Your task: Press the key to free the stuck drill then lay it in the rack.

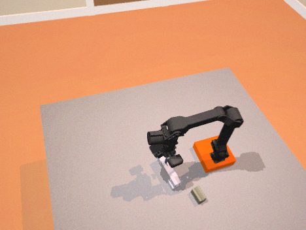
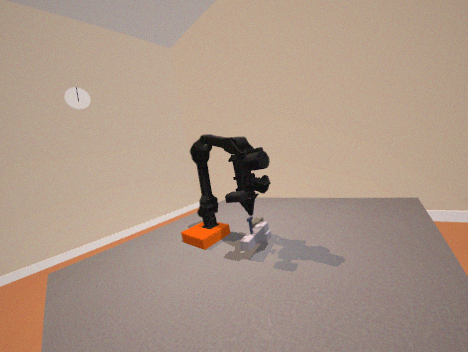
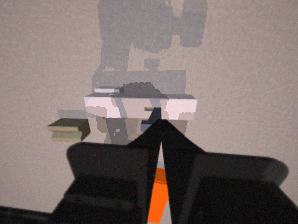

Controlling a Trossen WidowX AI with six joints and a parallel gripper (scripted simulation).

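The blue key is 50 mm below my gripper tip and 10 mm behind it. From my gripper tip the other things lie so: box-like rack: 190 mm to the left, 130 mm below, 120 mm behind; then yellow drill: 90 mm below, 60 mm to the left, 20 mm behind.
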